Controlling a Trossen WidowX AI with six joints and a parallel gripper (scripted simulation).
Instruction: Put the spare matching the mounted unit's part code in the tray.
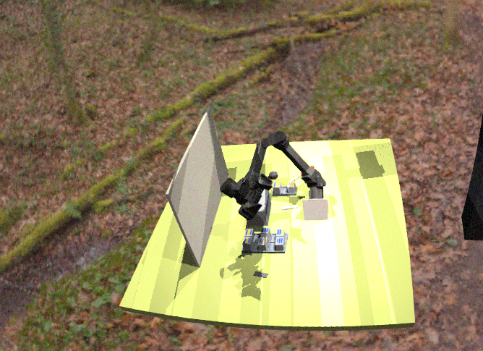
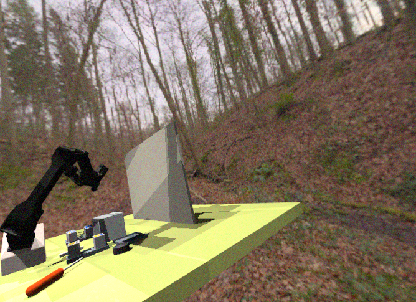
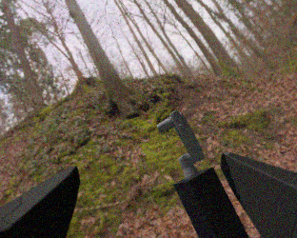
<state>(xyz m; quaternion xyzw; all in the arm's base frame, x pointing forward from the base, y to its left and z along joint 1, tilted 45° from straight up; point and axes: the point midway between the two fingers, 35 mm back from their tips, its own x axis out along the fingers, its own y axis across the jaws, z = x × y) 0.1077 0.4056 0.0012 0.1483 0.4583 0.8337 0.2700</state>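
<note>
My gripper tip is 90 mm short of the grey rack, 450 mm to the left of it and 370 mm above it. Round my gripper tip: tall grey panel 410 mm ahead, 230 mm to the right, 150 mm below; mounted unit 170 mm ahead, 260 mm to the right, 320 mm below; white stick 30 mm ahead, 330 mm to the right, 370 mm below.
</note>
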